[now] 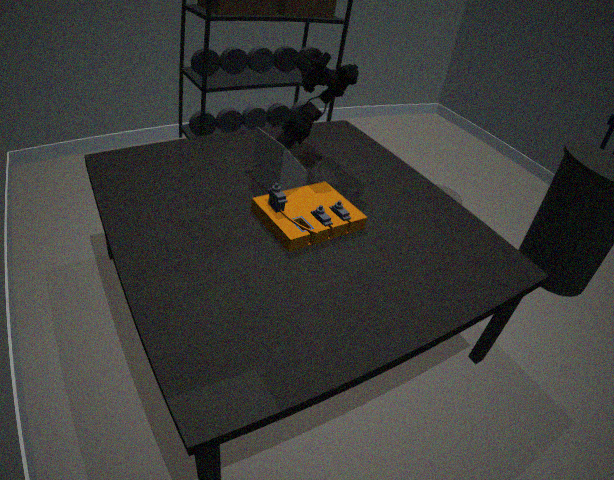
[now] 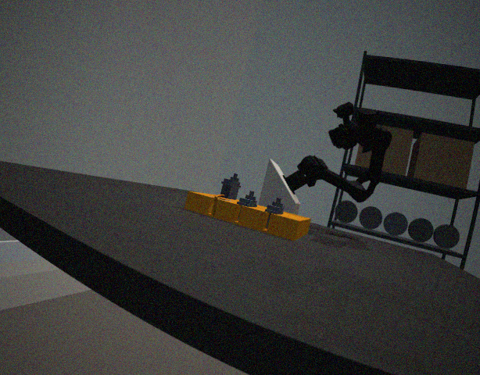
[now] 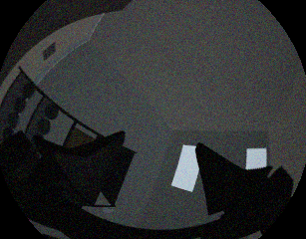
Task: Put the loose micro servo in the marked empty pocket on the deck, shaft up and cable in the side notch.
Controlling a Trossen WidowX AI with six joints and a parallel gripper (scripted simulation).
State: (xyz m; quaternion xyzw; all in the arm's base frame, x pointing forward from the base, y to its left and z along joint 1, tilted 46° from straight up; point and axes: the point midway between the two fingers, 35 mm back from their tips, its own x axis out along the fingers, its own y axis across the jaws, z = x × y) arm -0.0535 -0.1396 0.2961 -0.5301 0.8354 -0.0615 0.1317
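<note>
My gripper tip is now 350 mm short of the orange deck, 90 mm to the left of it and 420 mm above it.
</note>
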